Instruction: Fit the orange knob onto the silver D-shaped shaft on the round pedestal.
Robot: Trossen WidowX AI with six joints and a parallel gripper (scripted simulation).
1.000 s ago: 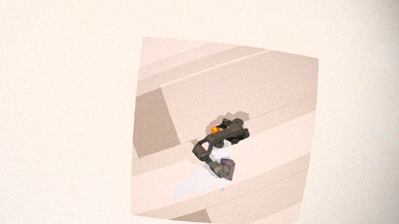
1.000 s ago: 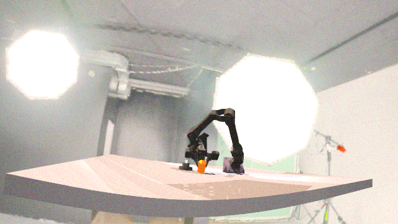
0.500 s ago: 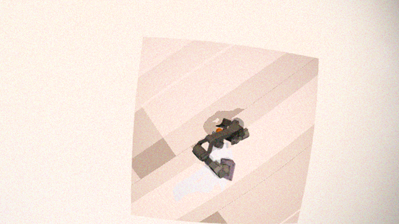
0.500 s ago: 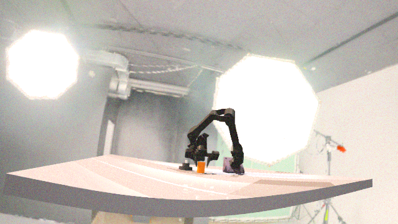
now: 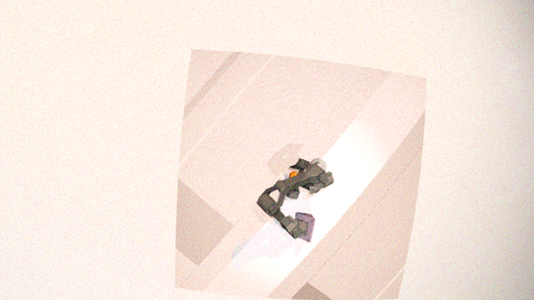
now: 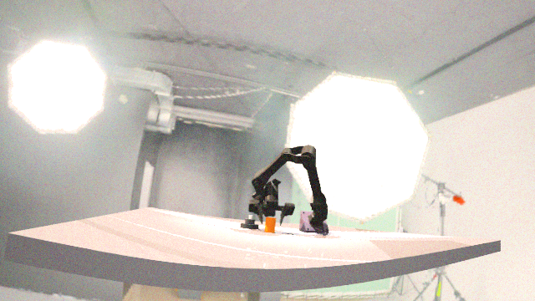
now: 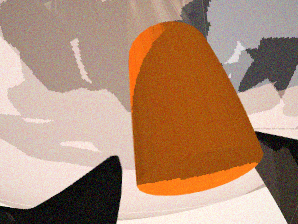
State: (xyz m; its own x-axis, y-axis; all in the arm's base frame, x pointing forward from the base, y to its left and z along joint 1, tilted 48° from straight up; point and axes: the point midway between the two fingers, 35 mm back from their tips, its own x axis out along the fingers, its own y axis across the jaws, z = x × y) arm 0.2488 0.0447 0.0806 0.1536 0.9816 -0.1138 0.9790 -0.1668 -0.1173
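My gripper tip is 40 mm to the left of the orange knob, 10 mm below it and 10 mm past it. The rest, counted from my gripper tip: dark round pedestal: 150 mm to the right, 50 mm ahead.
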